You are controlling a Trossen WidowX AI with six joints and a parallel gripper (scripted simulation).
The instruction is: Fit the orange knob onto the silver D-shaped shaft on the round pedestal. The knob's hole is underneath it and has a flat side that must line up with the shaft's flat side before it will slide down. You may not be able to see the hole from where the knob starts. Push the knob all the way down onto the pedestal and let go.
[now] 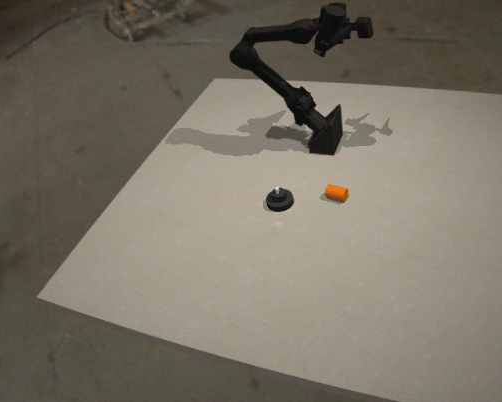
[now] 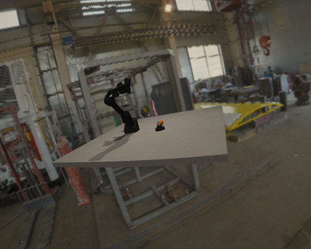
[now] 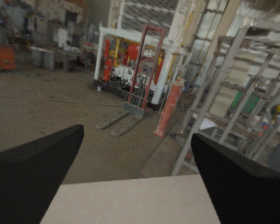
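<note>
Right now the orange knob is 410 mm ahead of my gripper tip and 390 mm below it. From my gripper tip the other things lie so: round pedestal 450 mm ahead, 180 mm to the right, 380 mm below.
</note>
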